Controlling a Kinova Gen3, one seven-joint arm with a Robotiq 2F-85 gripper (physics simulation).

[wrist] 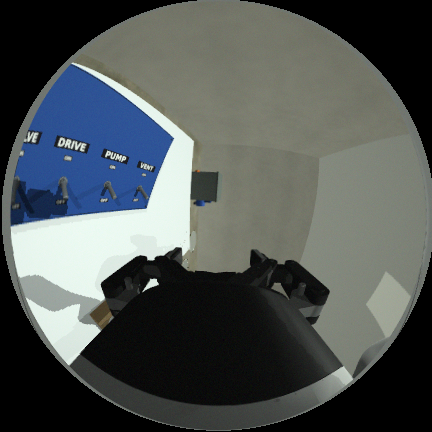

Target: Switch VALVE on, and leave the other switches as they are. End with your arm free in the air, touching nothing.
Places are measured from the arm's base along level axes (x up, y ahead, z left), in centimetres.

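Pixels of known places: gripper, fingertip midpoint: (215, 256).
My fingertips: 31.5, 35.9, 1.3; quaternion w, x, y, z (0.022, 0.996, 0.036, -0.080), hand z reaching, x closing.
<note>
Ahead of a thing's pixels: the offset from my fingertips to its top centre, as dx, dy, dz. Level surfaces: height alone.
A blue panel (115, 130) is at the left in the wrist view, cut off by the view's edge. Its leftmost label (32, 137) shows only the letters "LVE". The dark lever (18, 187) below that label is partly cut off and appears to hang down toward its OFF mark. The DRIVE lever @(-24.8, +7.2, +7.6) (64, 189), PUMP lever @(-24.8, +7.7, -4.4) (110, 190) and VENT lever @(-24.8, +8.1, -16.4) (142, 192) also point down toward their OFF marks. My gripper (215, 256) is open, with nothing between its fingers. It is to the right of and below the panel in the view, apart from the levers.
A white surface @(dx -37.4) (100, 250) surrounds the panel's lower and right sides, with shadows on it. A dark grey box (205, 186) is right of the panel, with a small blue part (200, 203) beneath. A brown block (101, 315) is at the lower left, partly hidden by the gripper.
</note>
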